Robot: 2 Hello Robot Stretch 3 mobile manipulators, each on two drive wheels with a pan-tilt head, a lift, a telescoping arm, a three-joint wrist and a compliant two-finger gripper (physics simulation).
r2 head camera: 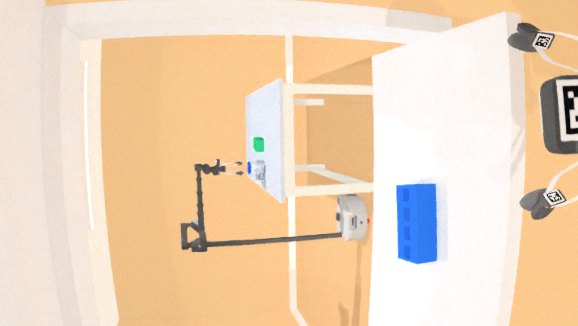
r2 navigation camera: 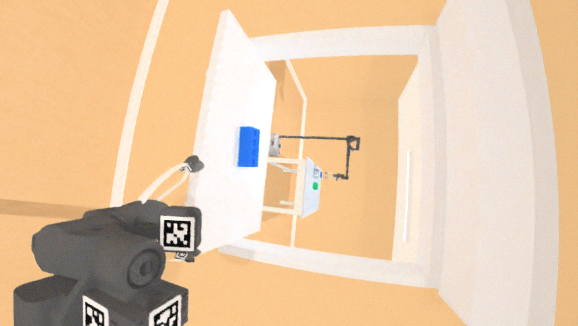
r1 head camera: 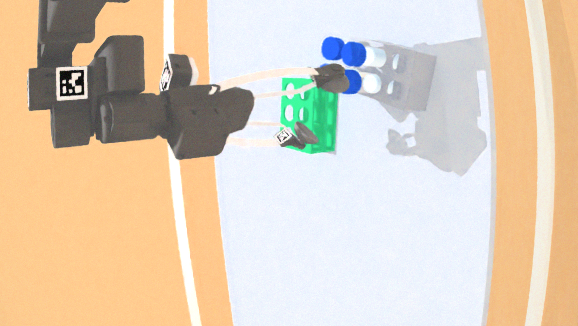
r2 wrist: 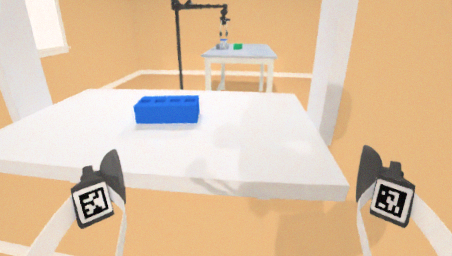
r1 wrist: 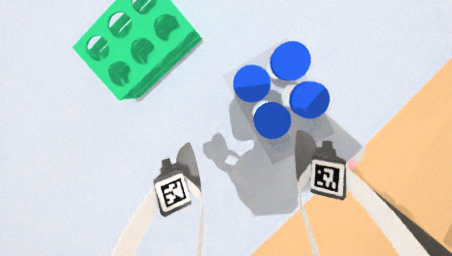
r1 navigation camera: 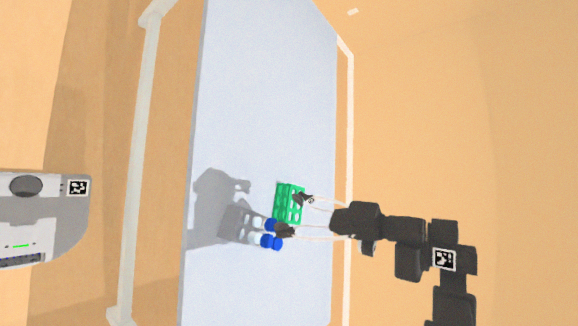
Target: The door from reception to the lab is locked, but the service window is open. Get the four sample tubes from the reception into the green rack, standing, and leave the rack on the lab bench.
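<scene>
Four blue-capped sample tubes [r1 head camera: 354, 54] [r1 navigation camera: 270, 242] [r1 wrist: 290, 60] stand close together in a clear grey rack [r1 head camera: 420, 75] [r1 navigation camera: 230, 220] on the lab bench [r1 head camera: 350, 250] [r1 navigation camera: 265, 100] [r1 wrist: 50, 150]. The green rack [r1 head camera: 325, 120] [r1 navigation camera: 281, 202] [r1 wrist: 142, 50] stands beside it on the bench, its visible holes empty. My r1 gripper [r1 head camera: 318, 106] [r1 navigation camera: 293, 214] [r1 wrist: 247, 161] is open and points down above the bench; in the r1 wrist view its right fingertip is near the closest cap. My r2 gripper [r2 head camera: 531, 120] [r2 wrist: 241, 174] is open and empty, at the near edge of the window counter [r2 head camera: 450, 125] [r2 wrist: 280, 150].
A blue four-hole rack [r2 head camera: 425, 222] [r2 navigation camera: 247, 146] [r2 wrist: 166, 112] stands on the counter. White posts frame the window opening. Beyond it are the bench and r1's base [r2 head camera: 352, 217] [r2 navigation camera: 274, 144], near a bench leg, with its tall mast and extended arm.
</scene>
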